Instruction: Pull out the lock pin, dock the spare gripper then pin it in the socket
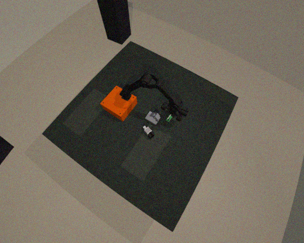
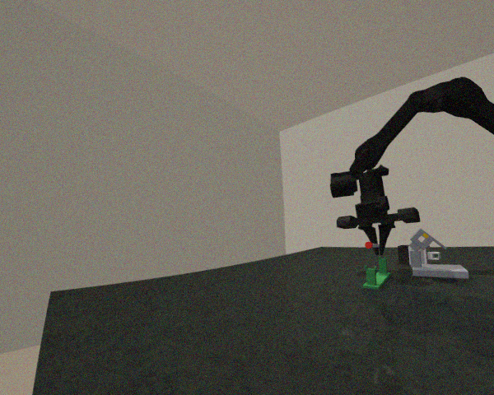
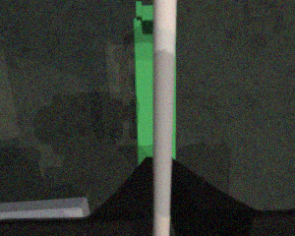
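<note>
Right now my gripper tip is 2 cm to the right of the green stand and 3 cm above it. The rest, counted from my gripper tip: grey mount 11 cm behind, 8 cm to the right; then spare gripper 10 cm behind, 21 cm to the right, 3 cm below.
</note>
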